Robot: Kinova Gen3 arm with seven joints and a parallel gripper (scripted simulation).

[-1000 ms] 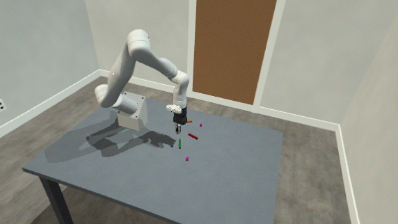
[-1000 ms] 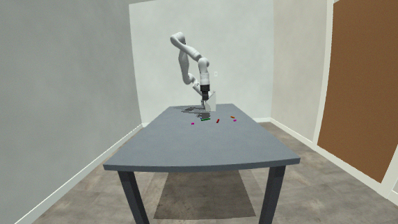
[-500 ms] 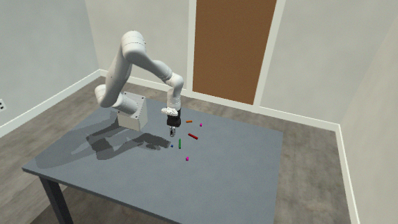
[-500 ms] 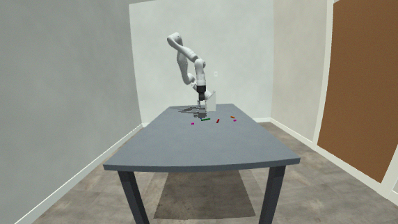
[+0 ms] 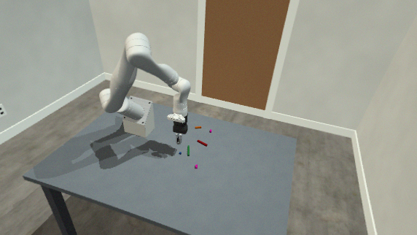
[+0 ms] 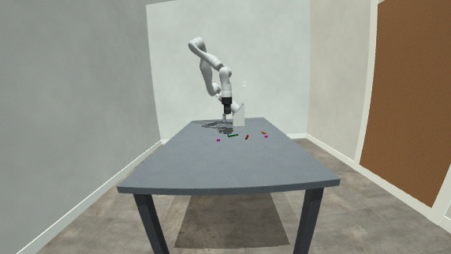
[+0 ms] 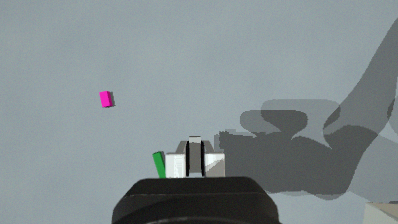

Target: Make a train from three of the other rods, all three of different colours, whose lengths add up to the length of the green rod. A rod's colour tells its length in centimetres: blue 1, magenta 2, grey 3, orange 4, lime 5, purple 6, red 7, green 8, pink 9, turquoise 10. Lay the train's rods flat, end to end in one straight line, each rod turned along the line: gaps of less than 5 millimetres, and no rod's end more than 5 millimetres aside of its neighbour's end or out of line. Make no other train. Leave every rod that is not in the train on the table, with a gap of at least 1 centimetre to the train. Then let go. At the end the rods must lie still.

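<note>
My gripper is now 1 cm above the grey rod. From my hand the other things lie so: red rod (15 cm to the left, 11 cm below, 9 cm ahead); then blue rod (11 cm below, 2 cm to the left); then green rod (11 cm below, 6 cm to the left, 3 cm ahead).
</note>
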